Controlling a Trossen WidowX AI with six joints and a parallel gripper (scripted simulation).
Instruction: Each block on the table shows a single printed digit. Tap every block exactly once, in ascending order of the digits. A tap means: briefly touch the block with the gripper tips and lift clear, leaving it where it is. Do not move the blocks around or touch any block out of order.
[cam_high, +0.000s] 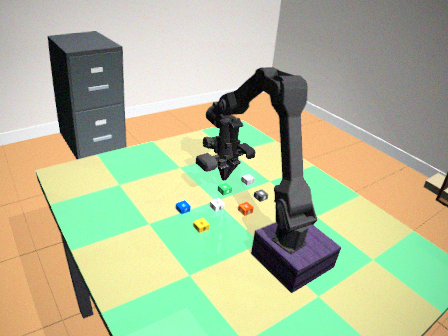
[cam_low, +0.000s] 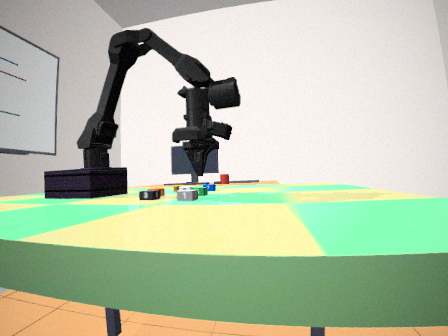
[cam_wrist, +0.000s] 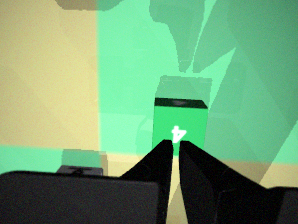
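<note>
Right now the green block is 40 mm below my gripper tip. Round my gripper tip: dark grey block (100 mm behind, 80 mm to the right, 40 mm below); orange block (120 mm behind, 40 mm below, 10 mm to the left); white block (70 mm to the left, 50 mm behind, 40 mm below).
</note>
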